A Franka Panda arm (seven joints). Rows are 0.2 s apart.
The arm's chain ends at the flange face. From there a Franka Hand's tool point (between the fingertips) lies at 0.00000 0.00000 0.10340 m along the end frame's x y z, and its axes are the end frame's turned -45 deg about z.
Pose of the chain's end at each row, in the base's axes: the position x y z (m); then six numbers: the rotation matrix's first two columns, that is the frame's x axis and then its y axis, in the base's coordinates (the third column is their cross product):
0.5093 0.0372 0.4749 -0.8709 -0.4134 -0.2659 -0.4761 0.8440 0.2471
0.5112 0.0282 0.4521 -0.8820 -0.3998 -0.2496 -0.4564 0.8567 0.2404
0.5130 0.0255 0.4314 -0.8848 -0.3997 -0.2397 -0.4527 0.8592 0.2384
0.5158 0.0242 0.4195 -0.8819 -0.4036 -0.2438 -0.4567 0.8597 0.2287
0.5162 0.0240 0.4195 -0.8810 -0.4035 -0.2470 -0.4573 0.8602 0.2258
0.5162 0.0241 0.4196 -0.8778 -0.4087 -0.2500 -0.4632 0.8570 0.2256
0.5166 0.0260 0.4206 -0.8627 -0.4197 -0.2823 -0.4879 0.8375 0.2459
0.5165 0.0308 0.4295 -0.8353 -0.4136 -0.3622 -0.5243 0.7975 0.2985
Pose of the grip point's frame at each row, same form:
0.5219 0.0725 0.3785 -0.2792 -0.8891 -0.3627 -0.9525 0.3045 -0.0133
0.5234 0.0619 0.3551 -0.3009 -0.8885 -0.3465 -0.9464 0.3231 -0.0065
0.5244 0.0585 0.3341 -0.3055 -0.8902 -0.3381 -0.9458 0.3249 -0.0009
0.5279 0.0566 0.3220 -0.3007 -0.8933 -0.3341 -0.9465 0.3225 -0.0107
0.5287 0.0562 0.3221 -0.2996 -0.8936 -0.3343 -0.9463 0.3229 -0.0150
0.5288 0.0566 0.3222 -0.2932 -0.8950 -0.3363 -0.9482 0.3170 -0.0173
0.5304 0.0622 0.3247 -0.2650 -0.8890 -0.3735 -0.9550 0.2954 -0.0257
0.5336 0.0762 0.3382 -0.2199 -0.8564 -0.4672 -0.9614 0.2715 -0.0450

